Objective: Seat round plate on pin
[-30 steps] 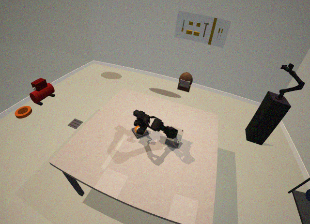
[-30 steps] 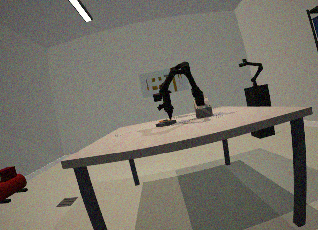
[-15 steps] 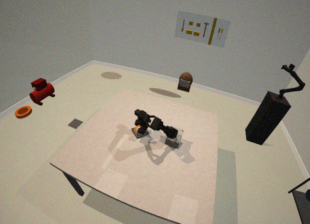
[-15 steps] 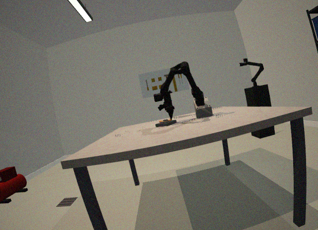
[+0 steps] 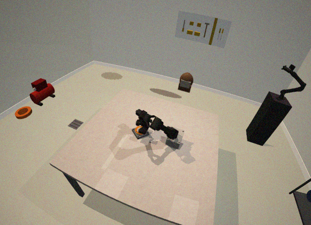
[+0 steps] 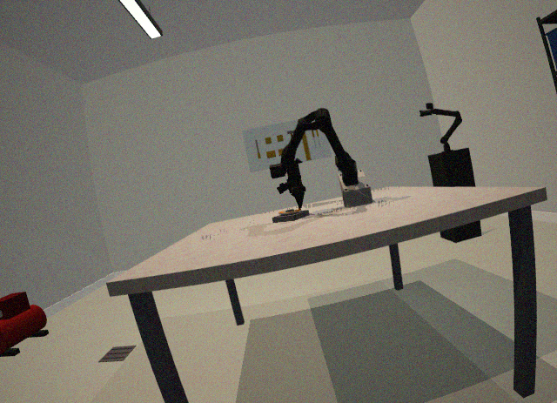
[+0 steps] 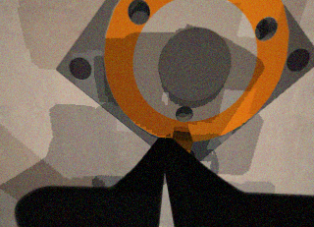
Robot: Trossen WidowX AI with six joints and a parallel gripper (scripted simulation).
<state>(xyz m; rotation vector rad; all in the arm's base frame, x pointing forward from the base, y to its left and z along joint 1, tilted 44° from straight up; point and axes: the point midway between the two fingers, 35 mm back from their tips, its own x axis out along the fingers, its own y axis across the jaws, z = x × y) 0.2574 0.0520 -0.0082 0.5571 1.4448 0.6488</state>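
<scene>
Now: gripper tip 5 cm short of the grey square base, 1 cm to the left of it and 2 cm above it.
</scene>
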